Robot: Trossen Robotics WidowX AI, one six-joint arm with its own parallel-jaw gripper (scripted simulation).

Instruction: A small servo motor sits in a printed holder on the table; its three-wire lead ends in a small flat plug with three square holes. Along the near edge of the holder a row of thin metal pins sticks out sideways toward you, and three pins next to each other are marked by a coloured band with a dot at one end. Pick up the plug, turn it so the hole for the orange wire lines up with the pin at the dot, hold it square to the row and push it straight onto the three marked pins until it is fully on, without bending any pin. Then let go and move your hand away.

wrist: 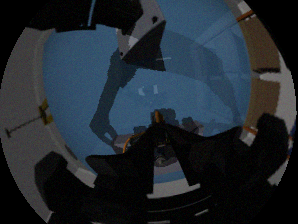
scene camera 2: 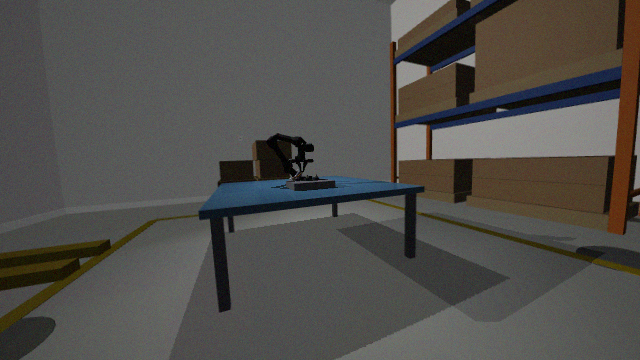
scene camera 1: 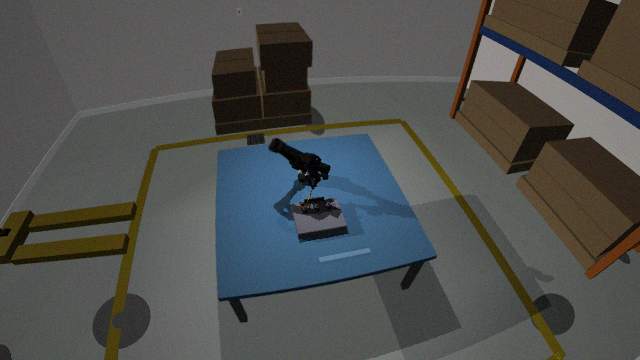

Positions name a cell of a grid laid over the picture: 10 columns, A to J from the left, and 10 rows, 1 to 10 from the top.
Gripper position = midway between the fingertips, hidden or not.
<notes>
In view: the gripper (wrist: F6) and a grey printed holder (scene camera 1: E7).
</notes>
